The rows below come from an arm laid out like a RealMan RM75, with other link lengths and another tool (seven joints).
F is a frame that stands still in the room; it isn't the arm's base.
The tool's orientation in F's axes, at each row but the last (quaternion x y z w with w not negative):
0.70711, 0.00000, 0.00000, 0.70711
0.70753, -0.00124, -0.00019, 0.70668
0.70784, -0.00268, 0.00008, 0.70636
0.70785, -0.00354, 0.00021, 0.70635
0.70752, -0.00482, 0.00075, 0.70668
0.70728, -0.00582, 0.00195, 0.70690
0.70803, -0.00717, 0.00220, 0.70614
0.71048, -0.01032, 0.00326, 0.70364
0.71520, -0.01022, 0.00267, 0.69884
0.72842, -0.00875, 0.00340, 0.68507
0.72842, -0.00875, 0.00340, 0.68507
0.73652, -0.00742, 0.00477, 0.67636
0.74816, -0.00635, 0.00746, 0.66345
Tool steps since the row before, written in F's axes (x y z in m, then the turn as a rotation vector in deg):
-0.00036, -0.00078, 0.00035, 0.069, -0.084, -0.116
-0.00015, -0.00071, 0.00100, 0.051, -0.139, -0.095
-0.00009, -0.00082, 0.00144, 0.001, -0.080, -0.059
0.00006, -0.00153, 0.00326, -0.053, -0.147, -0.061
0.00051, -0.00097, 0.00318, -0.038, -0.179, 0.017
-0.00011, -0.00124, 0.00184, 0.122, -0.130, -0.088
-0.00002, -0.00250, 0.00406, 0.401, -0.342, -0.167
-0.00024, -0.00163, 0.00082, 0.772, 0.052, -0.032
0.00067, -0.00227, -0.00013, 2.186, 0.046, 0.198
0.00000, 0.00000, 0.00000, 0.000, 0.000, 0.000
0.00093, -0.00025, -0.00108, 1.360, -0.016, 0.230
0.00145, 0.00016, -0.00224, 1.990, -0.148, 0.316
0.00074, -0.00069, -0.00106, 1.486, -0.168, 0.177
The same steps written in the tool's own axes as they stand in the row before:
-0.00036, 0.00035, 0.00078, 0.069, -0.116, 0.084
-0.00015, 0.00100, 0.00071, 0.051, -0.095, 0.139
-0.00008, 0.00144, 0.00082, 0.001, -0.059, 0.080
0.00008, 0.00326, 0.00152, -0.053, -0.060, 0.147
0.00054, 0.00318, 0.00096, -0.037, 0.018, 0.179
-0.00008, 0.00184, 0.00124, 0.122, -0.089, 0.129
0.00005, 0.00407, 0.00249, 0.401, -0.171, 0.340
-0.00021, 0.00084, 0.00162, 0.771, -0.047, -0.059
0.00069, -0.00009, 0.00227, 2.189, 0.157, -0.073
0.00000, 0.00000, 0.00000, 0.000, 0.000, 0.000
0.00091, -0.00108, 0.00031, 1.364, 0.207, -0.008
0.00141, -0.00227, 0.00003, 1.996, 0.293, 0.115
0.00072, -0.00098, 0.00081, 1.489, 0.167, 0.150

